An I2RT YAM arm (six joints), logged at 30 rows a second.
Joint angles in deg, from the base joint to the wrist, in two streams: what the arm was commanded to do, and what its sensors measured. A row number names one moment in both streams.
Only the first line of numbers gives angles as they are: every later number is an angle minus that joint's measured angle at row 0.
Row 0, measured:
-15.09, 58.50, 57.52, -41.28, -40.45, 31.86
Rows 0 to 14, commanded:
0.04, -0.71, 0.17, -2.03, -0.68, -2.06
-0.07, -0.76, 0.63, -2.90, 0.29, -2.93
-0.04, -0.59, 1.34, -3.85, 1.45, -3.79
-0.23, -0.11, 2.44, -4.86, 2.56, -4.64
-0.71, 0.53, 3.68, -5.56, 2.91, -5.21
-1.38, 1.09, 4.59, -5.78, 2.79, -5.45
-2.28, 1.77, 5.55, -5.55, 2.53, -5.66
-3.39, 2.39, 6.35, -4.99, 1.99, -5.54
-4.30, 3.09, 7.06, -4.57, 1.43, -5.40
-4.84, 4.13, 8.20, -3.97, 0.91, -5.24
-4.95, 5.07, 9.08, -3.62, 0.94, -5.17
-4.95, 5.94, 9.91, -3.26, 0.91, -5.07
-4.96, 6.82, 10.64, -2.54, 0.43, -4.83
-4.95, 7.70, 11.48, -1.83, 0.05, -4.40
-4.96, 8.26, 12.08, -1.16, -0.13, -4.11
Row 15, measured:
-4.85, 7.08, 10.68, -4.02, 1.29, -4.00
